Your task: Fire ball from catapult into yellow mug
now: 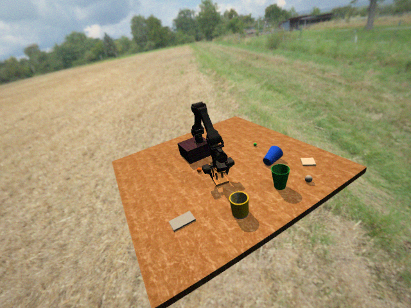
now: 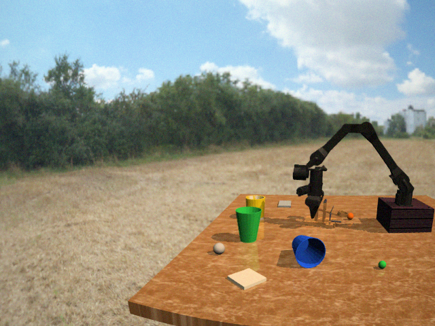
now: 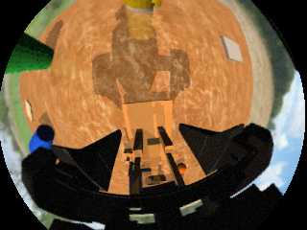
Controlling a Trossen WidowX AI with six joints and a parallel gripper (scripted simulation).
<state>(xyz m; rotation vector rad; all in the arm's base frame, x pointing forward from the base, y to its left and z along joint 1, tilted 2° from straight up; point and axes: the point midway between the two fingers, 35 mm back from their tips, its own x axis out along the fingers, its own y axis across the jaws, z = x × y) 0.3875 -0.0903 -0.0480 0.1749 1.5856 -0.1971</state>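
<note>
Now: gripper tip 18 cm past the orange ball, 5 cm to the left of it and 2 cm above it. Also, from my gripper tip: wooden catapult: 6 cm behind, 4 cm to the left, 2 cm above; then green cup: 26 cm ahead, 22 cm to the left; then yellow mug: 27 cm ahead, 7 cm to the right, 1 cm below.
</note>
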